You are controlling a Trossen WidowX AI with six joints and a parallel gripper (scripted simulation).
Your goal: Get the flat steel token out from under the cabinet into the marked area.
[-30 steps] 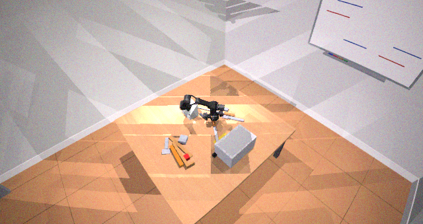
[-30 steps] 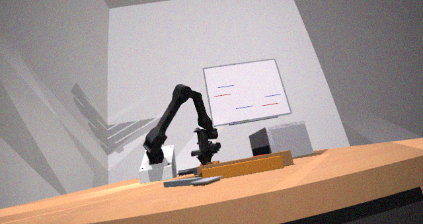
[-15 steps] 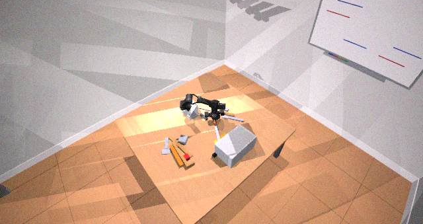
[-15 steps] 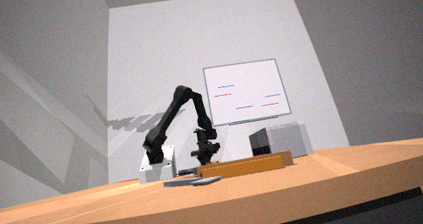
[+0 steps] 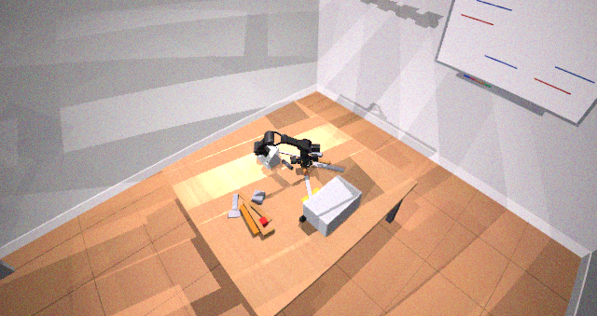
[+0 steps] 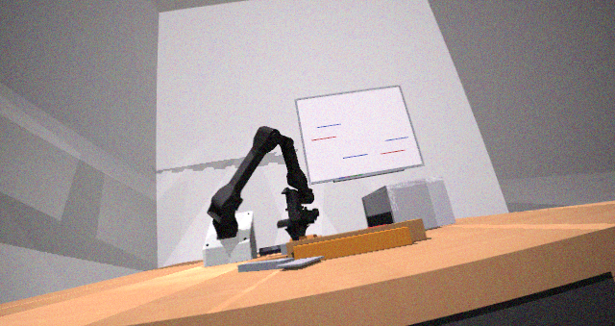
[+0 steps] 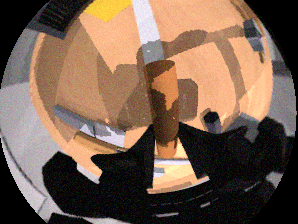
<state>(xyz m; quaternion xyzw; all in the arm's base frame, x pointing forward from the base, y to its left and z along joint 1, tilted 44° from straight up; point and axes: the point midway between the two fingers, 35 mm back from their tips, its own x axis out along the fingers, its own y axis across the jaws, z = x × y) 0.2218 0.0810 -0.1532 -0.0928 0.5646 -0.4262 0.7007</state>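
My gripper tip is 80 mm past the grey bar and 140 mm to the right of it. Round my gripper tip: thin wooden stick (60 mm ahead, 450 mm to the right); red block (200 mm ahead, 470 mm to the right, 10 mm above); grey block (20 mm ahead, 390 mm to the right, 10 mm above).
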